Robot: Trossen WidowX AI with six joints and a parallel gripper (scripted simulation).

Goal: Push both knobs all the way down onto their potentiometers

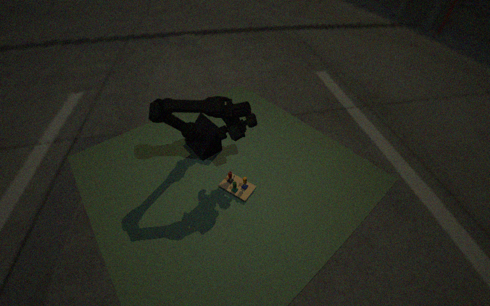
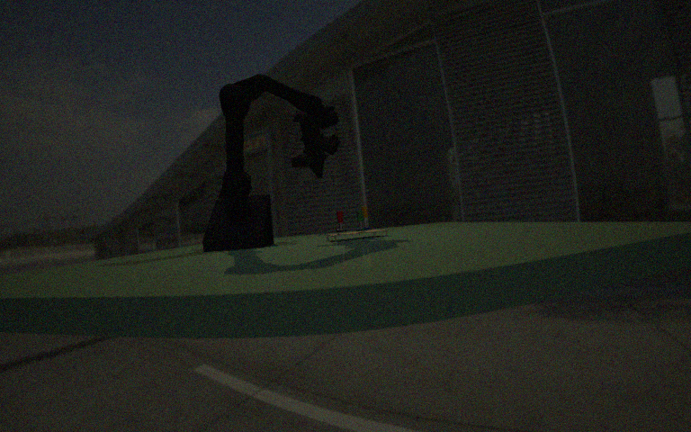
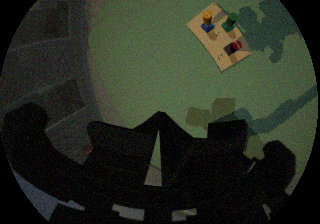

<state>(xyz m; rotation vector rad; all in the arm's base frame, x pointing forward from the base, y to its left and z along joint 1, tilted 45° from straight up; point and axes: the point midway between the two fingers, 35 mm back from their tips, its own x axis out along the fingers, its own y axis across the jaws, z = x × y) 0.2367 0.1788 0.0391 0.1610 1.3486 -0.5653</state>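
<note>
Right now the red knob is 60 mm ahead of my gripper tip, 130 mm to the right of it and 130 mm below it. Also, from my gripper tip: orange knob: 130 mm ahead, 100 mm to the right, 130 mm below.
</note>
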